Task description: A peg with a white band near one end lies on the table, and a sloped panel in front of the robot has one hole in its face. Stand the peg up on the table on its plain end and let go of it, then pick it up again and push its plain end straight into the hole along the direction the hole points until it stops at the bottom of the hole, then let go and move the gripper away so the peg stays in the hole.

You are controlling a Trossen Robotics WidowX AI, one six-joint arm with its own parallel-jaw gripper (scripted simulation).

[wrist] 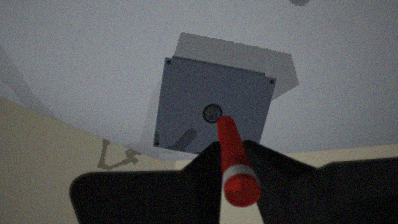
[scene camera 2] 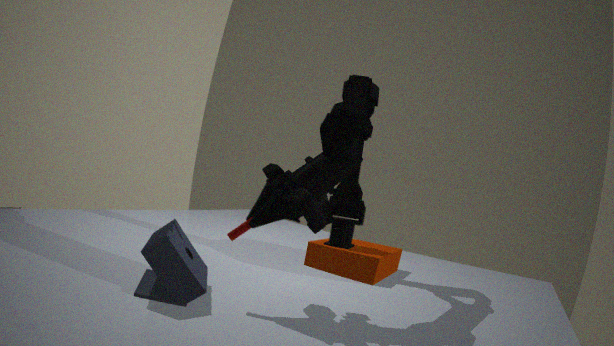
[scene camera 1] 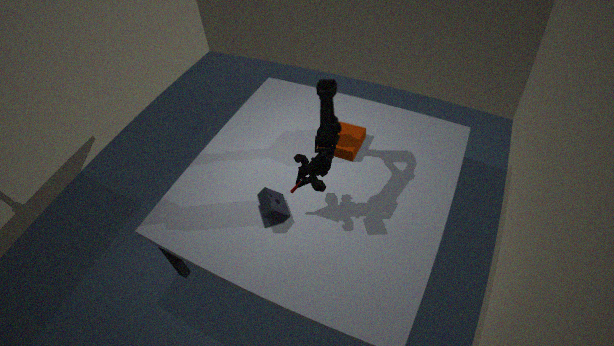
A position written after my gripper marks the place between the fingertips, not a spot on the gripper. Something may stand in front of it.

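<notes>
A red peg (wrist: 241,187) is what I am carrying, and it is my gripper (scene camera 2: 248,223), (wrist: 231,148) that carries it.
</notes>
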